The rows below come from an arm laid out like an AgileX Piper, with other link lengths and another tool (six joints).
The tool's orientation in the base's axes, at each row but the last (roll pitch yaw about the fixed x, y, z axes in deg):
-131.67, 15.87, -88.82
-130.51, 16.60, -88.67
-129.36, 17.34, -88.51
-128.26, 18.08, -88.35
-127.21, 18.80, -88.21
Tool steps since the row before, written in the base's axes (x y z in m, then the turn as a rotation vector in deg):
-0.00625, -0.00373, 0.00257, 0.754, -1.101, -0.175
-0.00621, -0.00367, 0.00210, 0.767, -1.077, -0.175
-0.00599, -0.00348, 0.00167, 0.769, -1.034, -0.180
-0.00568, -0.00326, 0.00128, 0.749, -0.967, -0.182
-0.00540, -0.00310, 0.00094, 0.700, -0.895, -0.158
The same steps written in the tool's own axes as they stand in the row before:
0.00276, 0.00162, -0.00702, 1.122, -0.588, 0.455
0.00278, 0.00179, -0.00675, 1.099, -0.592, 0.470
0.00267, 0.00186, -0.00634, 1.059, -0.580, 0.483
0.00255, 0.00186, -0.00588, 0.996, -0.551, 0.483
0.00247, 0.00186, -0.00548, 0.918, -0.522, 0.447

